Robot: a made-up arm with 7 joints.
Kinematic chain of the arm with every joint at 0, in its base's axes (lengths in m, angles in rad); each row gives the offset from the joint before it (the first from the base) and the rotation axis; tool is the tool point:
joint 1: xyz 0 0 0.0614 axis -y
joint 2: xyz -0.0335 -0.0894 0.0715 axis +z
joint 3: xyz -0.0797 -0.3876 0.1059 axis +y
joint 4: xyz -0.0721 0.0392 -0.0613 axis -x
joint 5: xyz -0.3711 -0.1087 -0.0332 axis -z
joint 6: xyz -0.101 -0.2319 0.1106 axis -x
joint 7: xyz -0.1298 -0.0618 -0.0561 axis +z
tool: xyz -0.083 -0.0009 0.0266
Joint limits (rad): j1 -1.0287..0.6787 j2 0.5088..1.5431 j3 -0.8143..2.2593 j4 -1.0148..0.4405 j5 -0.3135..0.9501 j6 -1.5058..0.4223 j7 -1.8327..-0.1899
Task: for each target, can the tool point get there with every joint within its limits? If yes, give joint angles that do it. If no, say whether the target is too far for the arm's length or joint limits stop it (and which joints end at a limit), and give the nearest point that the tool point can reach.
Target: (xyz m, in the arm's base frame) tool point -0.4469 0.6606 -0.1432
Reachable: no: joint limits stop it (at a limit: joint 1, joint 2, joint 3, joint 4, joint 5, joint 6) | nearest point -0.2225 0.3256 0.8271 | short by 1.051 m
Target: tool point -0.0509 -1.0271 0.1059
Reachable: yes | joints -0.4134 1.0783 -0.1824 -0.0717 0.8184 -0.0986 -1.2146
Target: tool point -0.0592 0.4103 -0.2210
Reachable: no: joint limits stop it (at a limit: joint 1, joint 2, joint 3, joint 4, joint 5, joint 6, joint 7) | nearest point 0.7568 0.3208 -0.2025 | short by 0.821 m
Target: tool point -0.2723 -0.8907 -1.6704
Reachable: no: too far | nearest point -0.0615 -0.5623 -0.7897 | short by 0.963 m
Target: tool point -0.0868 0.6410 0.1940
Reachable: no: joint limits stop it (at a limit: joint 1, joint 2, joint 3, joint 4, joint 5, joint 6) | nearest point -0.1926 0.3226 0.8245 | short by 0.714 m
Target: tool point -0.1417 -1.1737 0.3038
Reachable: yes | joints 0.0116 0.8800 0.2890 -0.5601 0.2642 -0.0618 -0.4031
